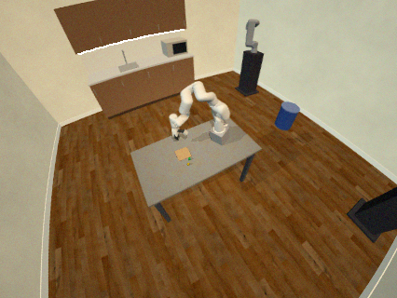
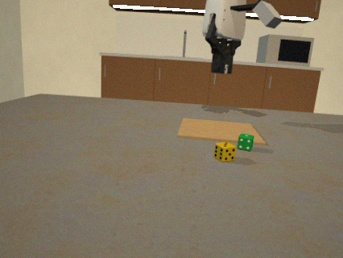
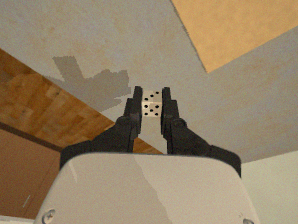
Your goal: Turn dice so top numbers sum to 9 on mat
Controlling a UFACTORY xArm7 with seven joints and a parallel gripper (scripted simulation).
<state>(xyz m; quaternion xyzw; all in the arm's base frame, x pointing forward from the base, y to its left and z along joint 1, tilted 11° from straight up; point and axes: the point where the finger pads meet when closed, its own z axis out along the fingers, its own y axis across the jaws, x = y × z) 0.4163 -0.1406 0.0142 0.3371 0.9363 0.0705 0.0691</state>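
The tan mat lies 1 cm ahead of my hand, 13 cm to the left of it and 12 cm below it. Also, from my hand: white die: 1 cm below; green die: 2 cm behind, 23 cm to the left, 11 cm below; yellow die: 1 cm ahead, 28 cm to the left, 11 cm below.
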